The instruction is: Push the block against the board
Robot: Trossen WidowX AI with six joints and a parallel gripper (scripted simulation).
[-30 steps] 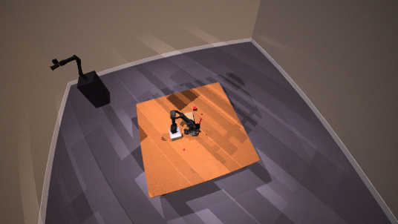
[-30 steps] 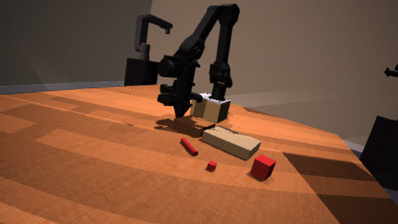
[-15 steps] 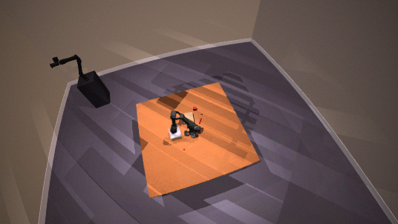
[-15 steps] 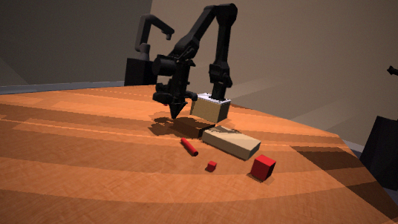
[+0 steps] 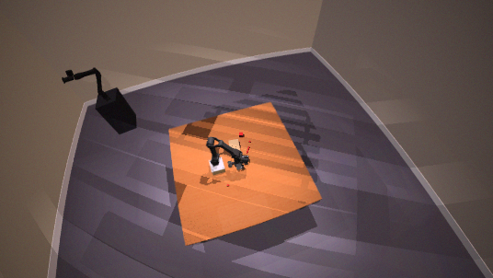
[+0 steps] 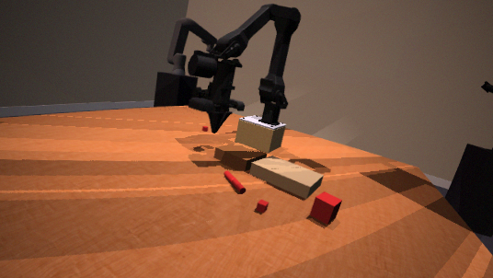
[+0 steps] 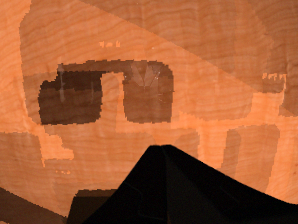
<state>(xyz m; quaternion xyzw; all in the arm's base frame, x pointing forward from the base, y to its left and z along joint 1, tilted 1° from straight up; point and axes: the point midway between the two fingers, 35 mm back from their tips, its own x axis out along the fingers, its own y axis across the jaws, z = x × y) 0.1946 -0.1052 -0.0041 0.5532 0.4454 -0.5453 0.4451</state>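
My gripper tip is now 20 mm short of the flat brown square block, 110 mm to the right of it and 30 mm above it. Round my gripper tip: pale long board 50 mm ahead, 250 mm to the left, 30 mm below; then red rod 170 mm ahead, 160 mm to the left, 40 mm below.
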